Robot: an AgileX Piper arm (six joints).
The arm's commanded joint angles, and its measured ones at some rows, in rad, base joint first. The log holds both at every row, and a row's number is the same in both.
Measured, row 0: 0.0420 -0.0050 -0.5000 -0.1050 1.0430 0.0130
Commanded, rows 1 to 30: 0.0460 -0.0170 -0.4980 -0.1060 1.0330 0.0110; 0.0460 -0.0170 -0.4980 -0.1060 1.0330 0.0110; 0.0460 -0.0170 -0.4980 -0.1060 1.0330 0.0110; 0.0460 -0.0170 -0.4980 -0.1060 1.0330 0.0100; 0.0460 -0.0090 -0.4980 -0.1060 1.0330 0.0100; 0.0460 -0.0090 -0.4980 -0.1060 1.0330 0.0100; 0.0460 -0.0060 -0.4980 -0.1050 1.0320 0.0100; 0.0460 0.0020 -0.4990 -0.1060 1.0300 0.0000; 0.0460 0.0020 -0.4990 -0.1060 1.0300 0.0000; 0.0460 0.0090 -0.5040 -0.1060 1.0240 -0.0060; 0.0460 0.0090 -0.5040 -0.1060 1.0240 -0.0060; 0.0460 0.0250 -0.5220 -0.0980 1.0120 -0.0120; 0.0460 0.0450 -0.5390 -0.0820 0.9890 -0.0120; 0.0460 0.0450 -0.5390 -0.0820 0.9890 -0.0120; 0.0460 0.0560 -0.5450 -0.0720 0.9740 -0.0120; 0.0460 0.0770 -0.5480 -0.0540 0.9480 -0.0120; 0.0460 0.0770 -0.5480 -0.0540 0.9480 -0.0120; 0.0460 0.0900 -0.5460 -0.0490 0.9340 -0.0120; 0.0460 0.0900 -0.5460 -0.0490 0.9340 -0.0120; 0.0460 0.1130 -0.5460 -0.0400 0.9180 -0.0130; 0.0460 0.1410 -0.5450 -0.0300 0.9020 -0.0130; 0.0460 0.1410 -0.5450 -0.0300 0.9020 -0.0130; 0.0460 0.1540 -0.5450 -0.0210 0.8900 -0.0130; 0.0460 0.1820 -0.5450 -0.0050 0.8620 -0.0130; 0.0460 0.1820 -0.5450 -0.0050 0.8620 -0.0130; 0.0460 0.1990 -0.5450 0.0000 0.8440 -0.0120; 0.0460 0.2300 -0.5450 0.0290 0.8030 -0.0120; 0.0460 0.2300 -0.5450 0.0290 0.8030 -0.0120; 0.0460 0.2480 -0.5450 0.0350 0.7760 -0.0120; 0.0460 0.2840 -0.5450 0.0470 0.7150 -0.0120
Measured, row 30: 0.0420 0.2450 -0.5390 0.0270 0.8070 -0.0060
